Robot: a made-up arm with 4 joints.
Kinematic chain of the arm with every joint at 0, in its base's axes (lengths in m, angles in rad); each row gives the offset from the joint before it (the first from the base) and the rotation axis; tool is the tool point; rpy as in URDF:
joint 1: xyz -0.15 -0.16 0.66 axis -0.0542 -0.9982 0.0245
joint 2: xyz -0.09 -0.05 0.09 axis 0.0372 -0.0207 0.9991
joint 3: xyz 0 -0.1 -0.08 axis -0.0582 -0.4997 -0.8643
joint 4: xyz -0.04 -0.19 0 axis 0.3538 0.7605 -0.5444
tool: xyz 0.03 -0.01 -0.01 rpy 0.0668 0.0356 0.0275
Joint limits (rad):
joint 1: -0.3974..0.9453
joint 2: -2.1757..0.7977
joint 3: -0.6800..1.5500
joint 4: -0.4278..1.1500
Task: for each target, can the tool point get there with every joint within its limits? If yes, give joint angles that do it. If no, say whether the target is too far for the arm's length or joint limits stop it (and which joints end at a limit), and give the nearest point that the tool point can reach.
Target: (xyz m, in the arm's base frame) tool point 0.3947 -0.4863 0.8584
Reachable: no: too far | nearest point 0.0153 -0.3500 0.7241 | short by 0.425 m
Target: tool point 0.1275 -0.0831 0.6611
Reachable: no: joint limits stop it (at a limit: joint 2, joint 3, joint 4) | nearest point 0.0197 -0.3205 0.6659 | short by 0.261 m
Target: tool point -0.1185 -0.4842 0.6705
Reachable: yes | joints 0.3330 0.3890 -0.0964 0.0348
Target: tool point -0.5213 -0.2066 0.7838
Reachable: yes | joints -0.2893 -1.3794 0.3057 -0.0205
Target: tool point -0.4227 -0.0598 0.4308
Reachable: yes | joints 0.6810 -1.9219 0.2125 0.8659
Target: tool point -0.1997 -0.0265 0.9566
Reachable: no: joint limits stop it (at a limit: joint 1, joint 2, joint 4) | nearest point -0.3828 0.0223 0.7791 | short by 0.260 m
